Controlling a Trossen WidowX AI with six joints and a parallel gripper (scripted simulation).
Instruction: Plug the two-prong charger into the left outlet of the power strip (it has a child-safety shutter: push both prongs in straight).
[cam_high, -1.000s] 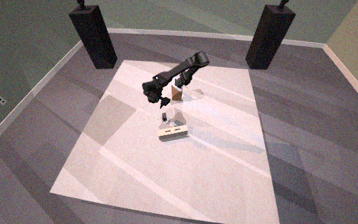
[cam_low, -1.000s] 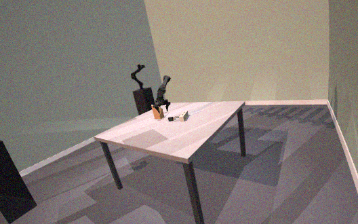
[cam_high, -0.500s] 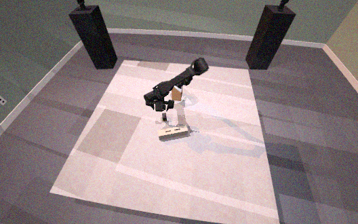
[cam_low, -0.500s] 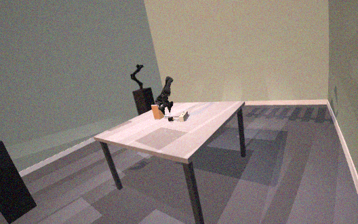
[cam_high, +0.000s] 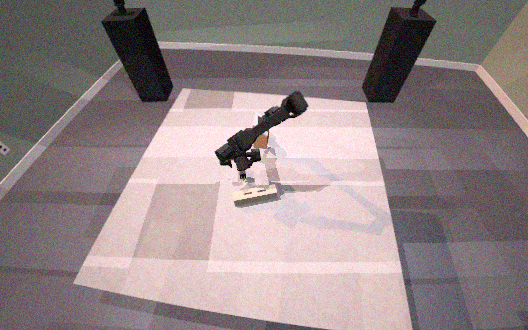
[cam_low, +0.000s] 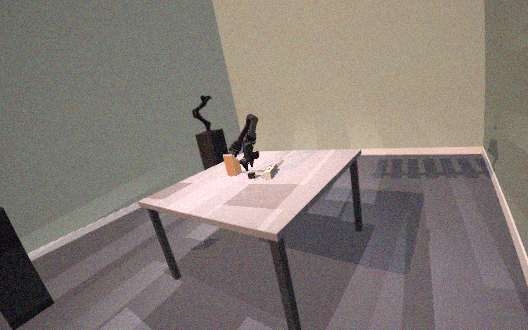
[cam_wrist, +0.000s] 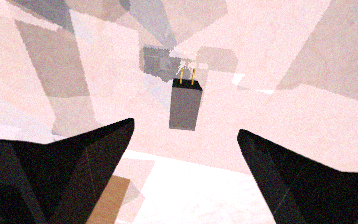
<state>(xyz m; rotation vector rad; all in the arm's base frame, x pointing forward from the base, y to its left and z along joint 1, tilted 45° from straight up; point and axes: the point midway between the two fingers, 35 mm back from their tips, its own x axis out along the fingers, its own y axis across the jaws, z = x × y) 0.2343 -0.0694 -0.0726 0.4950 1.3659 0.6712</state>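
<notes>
Now: gripper tip 2 cm short of the two-prong charger and 5 cm above it.
</notes>
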